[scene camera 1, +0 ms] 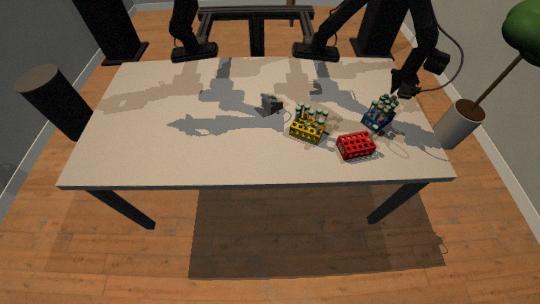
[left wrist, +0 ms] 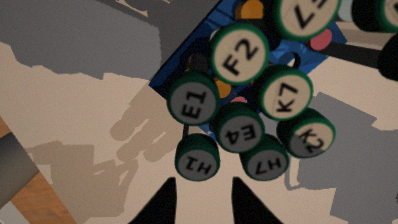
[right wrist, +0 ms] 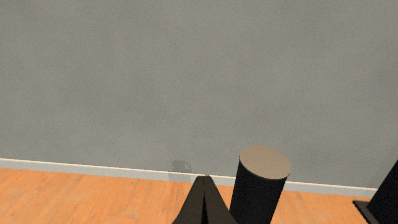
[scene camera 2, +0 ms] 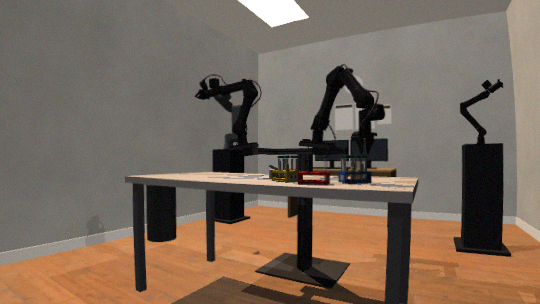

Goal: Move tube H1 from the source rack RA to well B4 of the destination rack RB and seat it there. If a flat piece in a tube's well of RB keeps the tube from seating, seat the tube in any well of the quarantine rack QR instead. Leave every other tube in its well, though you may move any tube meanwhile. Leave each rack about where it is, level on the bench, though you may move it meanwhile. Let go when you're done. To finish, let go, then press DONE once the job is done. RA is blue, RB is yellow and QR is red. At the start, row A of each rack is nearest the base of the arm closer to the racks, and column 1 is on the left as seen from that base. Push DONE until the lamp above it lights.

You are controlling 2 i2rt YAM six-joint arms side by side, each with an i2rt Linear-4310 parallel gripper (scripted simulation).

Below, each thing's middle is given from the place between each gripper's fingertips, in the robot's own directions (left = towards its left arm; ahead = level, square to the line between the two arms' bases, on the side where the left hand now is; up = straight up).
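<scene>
Tube [left wrist: 197, 158]: my left hand is 7 cm above it and 1 cm short of it. Red rack QR [scene camera 1: 359, 143]: 11 cm below my left hand, 19 cm ahead of it and 18 cm to the right of it.
Red rack QR: 560 mm below my right hand, 330 mm ahead of it, 1100 mm to the left of it. Tube: 520 mm below my right hand, 150 mm ahead of it, 1280 mm to the left of it.
</scene>
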